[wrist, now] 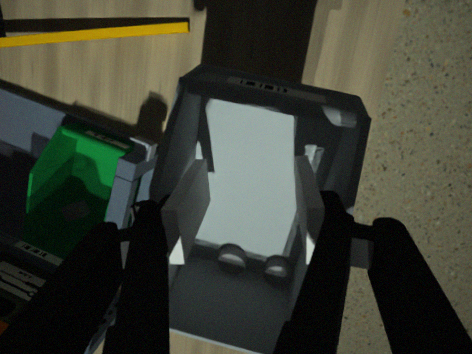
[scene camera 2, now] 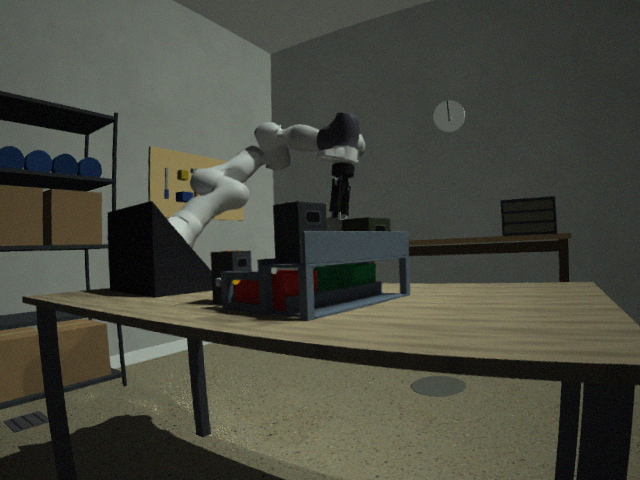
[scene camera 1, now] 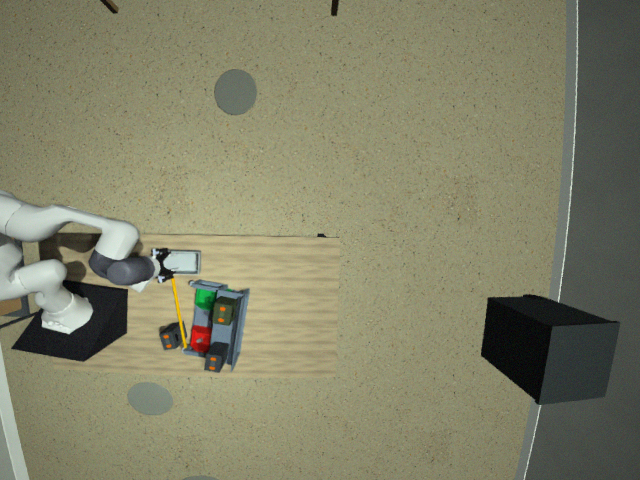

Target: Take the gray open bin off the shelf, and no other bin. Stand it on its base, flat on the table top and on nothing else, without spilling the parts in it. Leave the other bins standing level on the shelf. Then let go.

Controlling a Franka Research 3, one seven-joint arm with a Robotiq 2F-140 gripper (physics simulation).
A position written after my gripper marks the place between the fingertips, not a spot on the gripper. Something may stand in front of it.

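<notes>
A gray open bin (scene camera 1: pixel 185 259) and (wrist: pixel 249 128) is visible. So is a green bin (scene camera 2: pixel 345 275) and (wrist: pixel 79 163). Finally, I see my gripper (scene camera 2: pixel 337 234) and (wrist: pixel 251 179).
</notes>
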